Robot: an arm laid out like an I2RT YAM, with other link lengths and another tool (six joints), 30 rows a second.
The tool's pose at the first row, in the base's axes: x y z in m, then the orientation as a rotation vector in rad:
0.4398, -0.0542, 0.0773, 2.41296, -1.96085, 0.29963
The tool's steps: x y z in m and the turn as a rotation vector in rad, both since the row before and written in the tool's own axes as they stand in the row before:
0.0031, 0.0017, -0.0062, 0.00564, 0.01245, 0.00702
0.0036, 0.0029, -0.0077, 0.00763, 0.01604, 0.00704
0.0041, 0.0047, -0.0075, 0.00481, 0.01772, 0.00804
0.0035, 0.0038, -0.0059, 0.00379, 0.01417, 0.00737
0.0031, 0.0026, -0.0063, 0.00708, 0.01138, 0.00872
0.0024, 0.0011, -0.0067, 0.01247, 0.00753, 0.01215
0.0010, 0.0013, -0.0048, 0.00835, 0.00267, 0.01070
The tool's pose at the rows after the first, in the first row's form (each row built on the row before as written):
0.4379, -0.0567, 0.0837, 2.40211, -1.96651, 0.31999
0.4346, -0.0597, 0.0915, 2.38999, -1.97121, 0.34647
0.4296, -0.0634, 0.0990, 2.37402, -1.97544, 0.37175
0.4255, -0.0665, 0.1049, 2.36025, -1.97983, 0.39184
0.4224, -0.0688, 0.1113, 2.34894, -1.98787, 0.41241
0.4205, -0.0700, 0.1181, 2.34012, -2.00317, 0.43482
0.4185, -0.0702, 0.1227, 2.33340, -2.01760, 0.44740

